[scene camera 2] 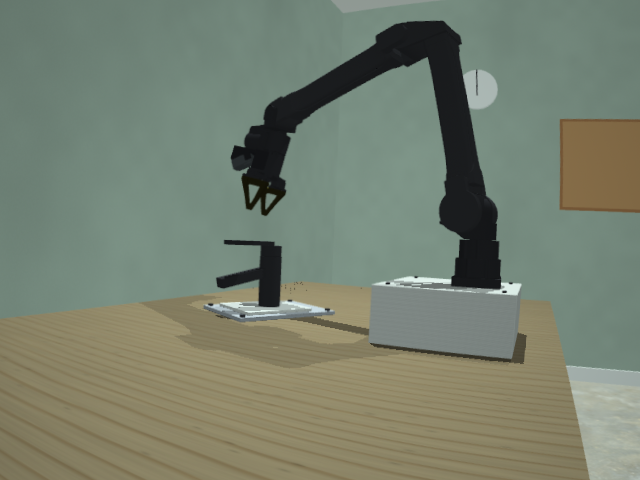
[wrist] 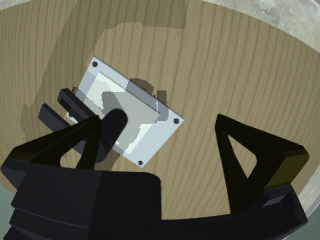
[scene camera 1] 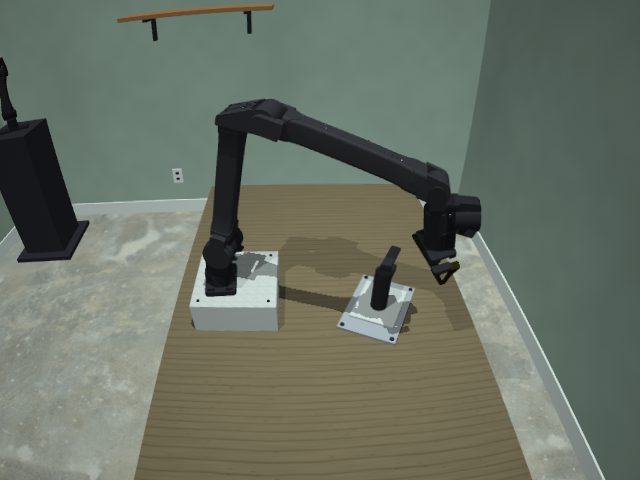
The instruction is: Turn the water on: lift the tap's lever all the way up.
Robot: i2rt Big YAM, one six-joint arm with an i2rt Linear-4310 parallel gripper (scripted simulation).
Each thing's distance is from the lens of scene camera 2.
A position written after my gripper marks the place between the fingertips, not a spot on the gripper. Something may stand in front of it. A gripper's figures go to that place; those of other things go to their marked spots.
my gripper (scene camera 2: 256, 212): 1.19 m
black tap (scene camera 2: 269, 273): 1.03 m
